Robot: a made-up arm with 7 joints.
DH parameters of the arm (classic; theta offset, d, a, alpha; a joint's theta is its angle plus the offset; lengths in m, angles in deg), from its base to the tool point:
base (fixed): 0 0 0 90
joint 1: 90 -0.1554 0 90
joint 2: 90 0 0 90
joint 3: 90 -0.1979 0 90
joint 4: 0 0 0 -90
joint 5: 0 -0.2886 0 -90
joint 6: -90 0 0 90
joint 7: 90 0 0 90
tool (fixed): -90 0 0 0
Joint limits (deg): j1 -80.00..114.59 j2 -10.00..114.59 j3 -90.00..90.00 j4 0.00..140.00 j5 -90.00..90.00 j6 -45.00..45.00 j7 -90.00..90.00
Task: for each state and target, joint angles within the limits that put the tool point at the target. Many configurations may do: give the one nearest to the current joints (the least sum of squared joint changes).
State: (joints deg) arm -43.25 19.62 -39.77 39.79 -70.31 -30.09 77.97
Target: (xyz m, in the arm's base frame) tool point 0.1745 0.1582 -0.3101
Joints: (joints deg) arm -19.68 27.35 -21.28 87.91 -70.31 -30.09 77.97
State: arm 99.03 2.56 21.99 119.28 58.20 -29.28 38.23
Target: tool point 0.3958 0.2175 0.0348
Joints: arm 56.92 -10.00 25.21 69.89 58.20 -29.28 38.23
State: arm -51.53 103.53 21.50 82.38 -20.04 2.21 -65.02
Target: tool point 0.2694 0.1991 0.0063
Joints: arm -36.14 101.99 35.28 114.81 -20.04 2.21 -65.02
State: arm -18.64 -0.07 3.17 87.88 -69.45 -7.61 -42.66
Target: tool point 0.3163 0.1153 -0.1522
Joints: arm 9.17 -6.41 -3.46 88.81 -69.45 -7.61 -42.66
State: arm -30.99 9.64 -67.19 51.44 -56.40 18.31 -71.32
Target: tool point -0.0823 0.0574 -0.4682
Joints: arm -11.90 -7.34 -66.29 7.94 -56.40 18.31 -71.32
